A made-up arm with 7 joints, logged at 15 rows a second.
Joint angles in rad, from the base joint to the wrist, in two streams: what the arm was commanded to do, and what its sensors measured. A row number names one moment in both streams.
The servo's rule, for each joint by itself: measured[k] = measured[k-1] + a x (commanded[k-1-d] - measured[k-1]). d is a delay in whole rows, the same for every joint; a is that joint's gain. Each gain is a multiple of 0.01, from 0.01 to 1. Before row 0 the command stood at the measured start. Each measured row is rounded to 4 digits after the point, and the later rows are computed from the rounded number. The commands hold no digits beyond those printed.
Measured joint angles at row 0:
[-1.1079 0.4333 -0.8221 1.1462 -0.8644 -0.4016 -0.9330]
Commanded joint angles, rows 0 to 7:
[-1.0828 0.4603 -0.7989 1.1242 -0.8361 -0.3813 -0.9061]
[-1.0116 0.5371 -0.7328 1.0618 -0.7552 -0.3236 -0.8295]
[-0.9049 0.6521 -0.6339 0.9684 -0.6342 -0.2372 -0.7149]
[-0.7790 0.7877 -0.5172 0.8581 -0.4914 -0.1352 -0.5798]
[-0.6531 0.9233 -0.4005 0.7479 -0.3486 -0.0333 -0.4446]
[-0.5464 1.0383 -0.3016 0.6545 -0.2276 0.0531 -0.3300]
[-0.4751 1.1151 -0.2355 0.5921 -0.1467 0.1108 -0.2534]
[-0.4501 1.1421 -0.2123 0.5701 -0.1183 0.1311 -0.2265]
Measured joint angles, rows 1 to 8:
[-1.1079 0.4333 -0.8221 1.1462 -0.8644 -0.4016 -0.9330]
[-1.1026 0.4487 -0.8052 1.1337 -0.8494 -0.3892 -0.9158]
[-1.0835 0.4991 -0.7523 1.0927 -0.7995 -0.3492 -0.8606]
[-1.0460 0.5863 -0.6659 1.0218 -0.7119 -0.2809 -0.7674]
[-0.9899 0.7011 -0.5573 0.9285 -0.5950 -0.1920 -0.6473]
[-0.9192 0.8278 -0.4428 0.8256 -0.4644 -0.0952 -0.5176]
[-0.8409 0.9478 -0.3397 0.7281 -0.3389 -0.0047 -0.3975]
[-0.7641 1.0432 -0.2636 0.6506 -0.2370 0.0658 -0.3053]
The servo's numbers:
d 1
a 0.21 0.57 0.73 0.57 0.53 0.61 0.64

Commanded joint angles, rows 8 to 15:
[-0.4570 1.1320 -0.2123 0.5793 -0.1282 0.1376 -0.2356]
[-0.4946 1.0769 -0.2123 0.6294 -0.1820 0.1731 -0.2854]
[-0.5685 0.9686 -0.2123 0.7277 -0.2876 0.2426 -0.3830]
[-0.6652 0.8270 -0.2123 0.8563 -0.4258 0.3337 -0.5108]
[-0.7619 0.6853 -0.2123 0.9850 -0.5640 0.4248 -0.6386]
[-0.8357 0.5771 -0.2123 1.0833 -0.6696 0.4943 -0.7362]
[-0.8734 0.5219 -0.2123 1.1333 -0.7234 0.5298 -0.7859]
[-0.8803 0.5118 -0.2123 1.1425 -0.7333 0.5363 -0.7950]
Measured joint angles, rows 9 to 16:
[-0.6982 1.0996 -0.2262 0.6047 -0.1741 0.1056 -0.2549]
[-0.6475 1.1181 -0.2161 0.5902 -0.1498 0.1251 -0.2425]
[-0.6154 1.0946 -0.2133 0.6125 -0.1669 0.1544 -0.2700]
[-0.6056 1.0228 -0.2126 0.6782 -0.2309 0.2082 -0.3423]
[-0.6181 0.9112 -0.2124 0.7797 -0.3342 0.2848 -0.4501]
[-0.6483 0.7824 -0.2123 0.8967 -0.4560 0.3702 -0.5707]
[-0.6877 0.6654 -0.2123 1.0031 -0.5692 0.4459 -0.6766]
[-0.7267 0.5836 -0.2123 1.0773 -0.6509 0.4971 -0.7466]

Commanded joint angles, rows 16 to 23:
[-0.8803 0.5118 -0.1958 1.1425 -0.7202 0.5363 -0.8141]
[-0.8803 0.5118 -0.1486 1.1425 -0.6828 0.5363 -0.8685]
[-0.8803 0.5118 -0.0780 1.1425 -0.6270 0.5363 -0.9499]
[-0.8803 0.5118 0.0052 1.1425 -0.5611 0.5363 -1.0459]
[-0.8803 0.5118 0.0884 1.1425 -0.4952 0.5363 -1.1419]
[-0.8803 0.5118 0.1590 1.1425 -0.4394 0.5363 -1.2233]
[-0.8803 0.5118 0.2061 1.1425 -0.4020 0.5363 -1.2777]
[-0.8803 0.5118 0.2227 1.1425 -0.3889 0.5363 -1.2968]
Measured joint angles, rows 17 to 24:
[-0.7590 0.5427 -0.2123 1.1145 -0.6946 0.5210 -0.7776]
[-0.7845 0.5251 -0.2003 1.1305 -0.7082 0.5303 -0.8010]
[-0.8046 0.5175 -0.1626 1.1373 -0.6947 0.5340 -0.8442]
[-0.8205 0.5143 -0.1008 1.1403 -0.6588 0.5354 -0.9118]
[-0.8331 0.5129 -0.0234 1.1416 -0.6070 0.5359 -0.9976]
[-0.8430 0.5123 0.0582 1.1421 -0.5477 0.5361 -1.0900]
[-0.8508 0.5120 0.1318 1.1423 -0.4903 0.5362 -1.1753]
[-0.8570 0.5119 0.1860 1.1424 -0.4435 0.5363 -1.2408]

